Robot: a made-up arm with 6 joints.
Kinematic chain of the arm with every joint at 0, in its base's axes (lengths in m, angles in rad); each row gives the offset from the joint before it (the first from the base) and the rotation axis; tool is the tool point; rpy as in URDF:
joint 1: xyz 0 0 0.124 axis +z
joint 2: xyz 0 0 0 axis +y
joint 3: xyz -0.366 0 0.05 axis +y
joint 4: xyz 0.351 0 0.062 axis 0.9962 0 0.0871
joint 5: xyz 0 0 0 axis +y
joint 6: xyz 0.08 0 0.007 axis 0.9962 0 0.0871
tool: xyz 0 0 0 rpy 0 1.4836 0
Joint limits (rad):
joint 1: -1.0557..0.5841
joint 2: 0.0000..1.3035
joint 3: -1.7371..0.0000
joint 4: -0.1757..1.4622
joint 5: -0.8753..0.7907
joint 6: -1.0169..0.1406
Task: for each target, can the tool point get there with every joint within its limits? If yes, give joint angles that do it. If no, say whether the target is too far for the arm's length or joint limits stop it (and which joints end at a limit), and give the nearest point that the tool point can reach.
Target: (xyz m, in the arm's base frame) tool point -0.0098 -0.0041 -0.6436
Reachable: no: joint limits stop it (at a limit: joint 1, joint 2, joint 3) | nearest point 0.0453 -0.0821 0.0884 | short by 0.738 m
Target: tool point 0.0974 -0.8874 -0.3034
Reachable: no: too far | nearest point 0.1050 -0.2499 0.2000 | short by 0.812 m
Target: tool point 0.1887 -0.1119 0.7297
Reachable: yes | joints -0.3543 1.1077 -1.5179 0.8575 -0.7069 -0.3952
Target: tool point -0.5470 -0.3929 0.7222
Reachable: no: too far | nearest point -0.4323 -0.2947 0.5890 | short by 0.201 m
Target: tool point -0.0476 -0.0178 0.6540
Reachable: yes | joints 0.2228 0.3956 -1.0915 0.2925 -0.2984 -0.1431
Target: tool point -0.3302 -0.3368 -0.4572
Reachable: no: joint limits stop it (at a limit: joint 1, joint 2, joint 3, joint 4) | nearest point 0.0241 -0.1374 0.1087 | short by 0.697 m
